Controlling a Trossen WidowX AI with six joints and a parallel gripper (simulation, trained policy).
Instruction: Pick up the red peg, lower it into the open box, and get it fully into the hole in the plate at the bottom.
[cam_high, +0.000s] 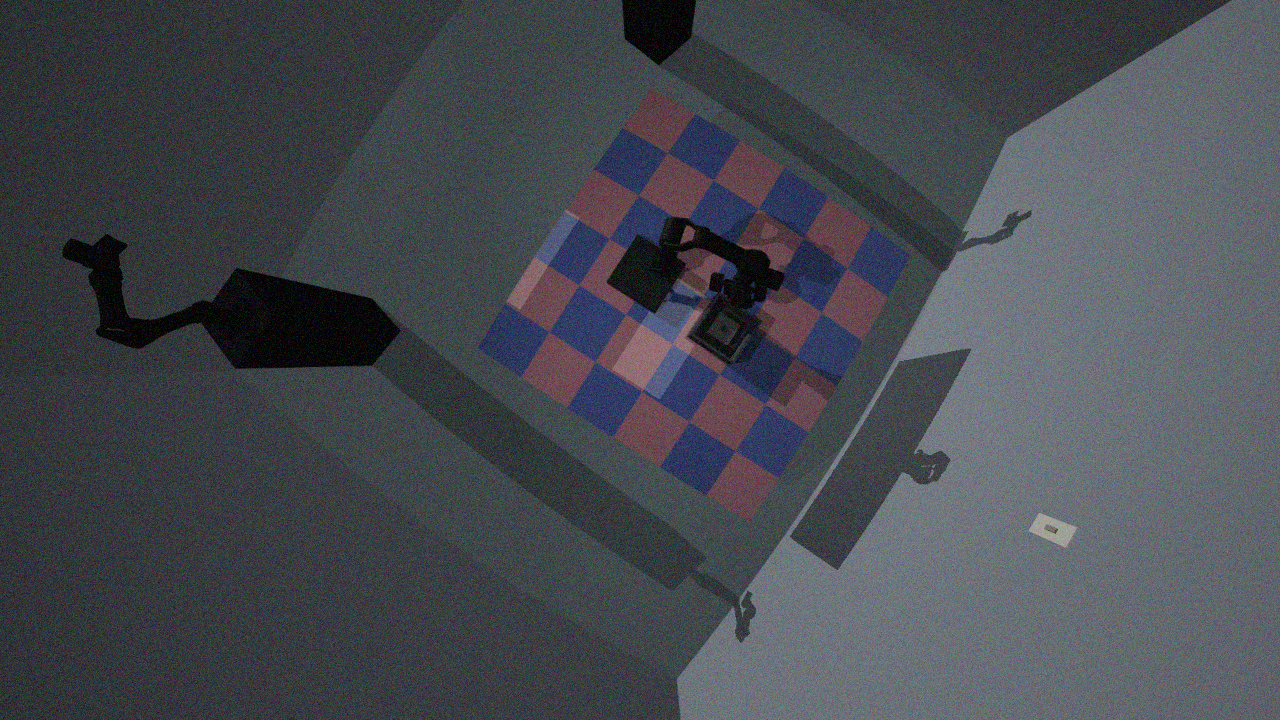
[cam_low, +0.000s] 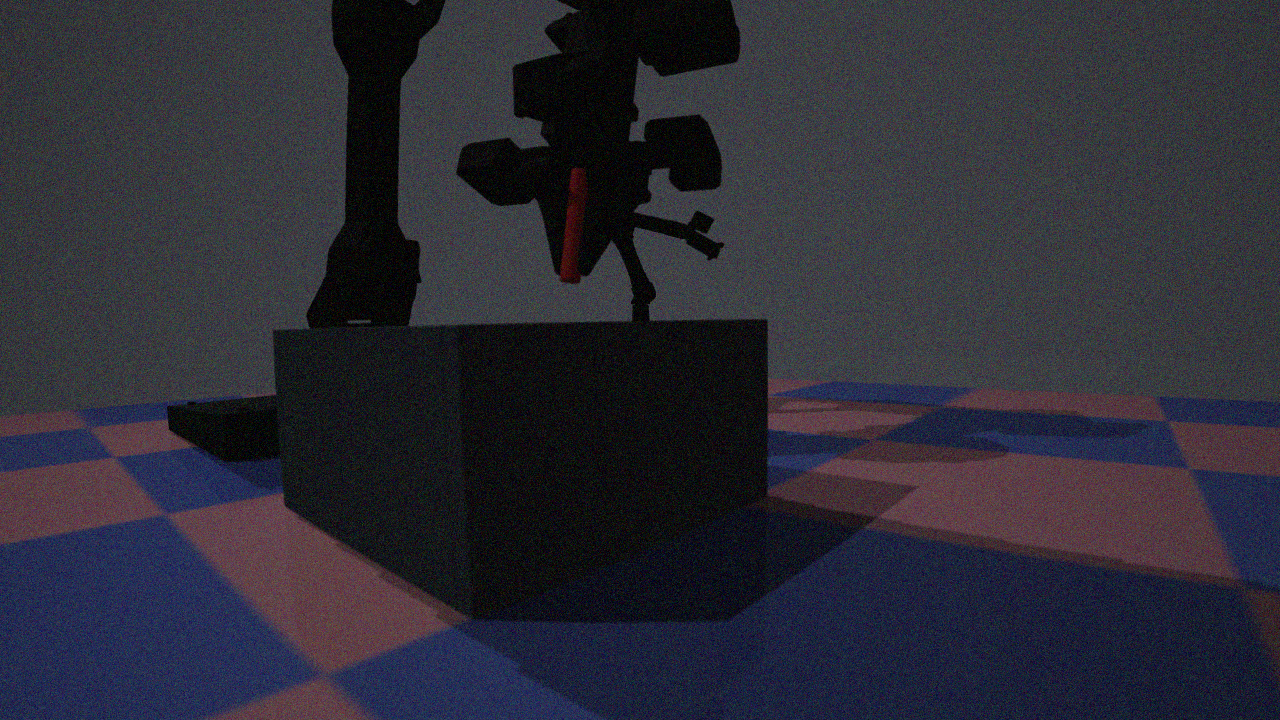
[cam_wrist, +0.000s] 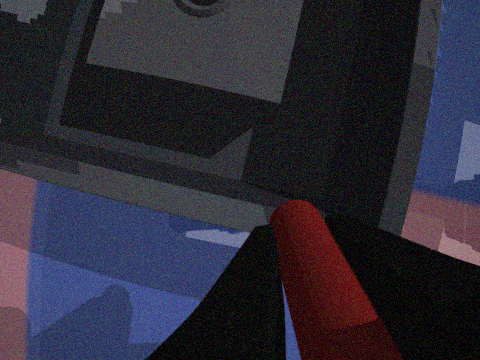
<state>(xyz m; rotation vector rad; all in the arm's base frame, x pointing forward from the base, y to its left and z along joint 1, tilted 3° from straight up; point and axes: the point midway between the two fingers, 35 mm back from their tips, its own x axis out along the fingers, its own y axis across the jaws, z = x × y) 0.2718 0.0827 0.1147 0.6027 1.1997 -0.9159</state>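
The grey plate is 7 cm ahead of my gripper tip, 8 cm to the right of it and 8 cm below it. From my gripper tip the other things lie so: dark box (7 cm ahead, 8 cm to the right, 10 cm below); then red peg (1 cm to the left, 3 cm above).
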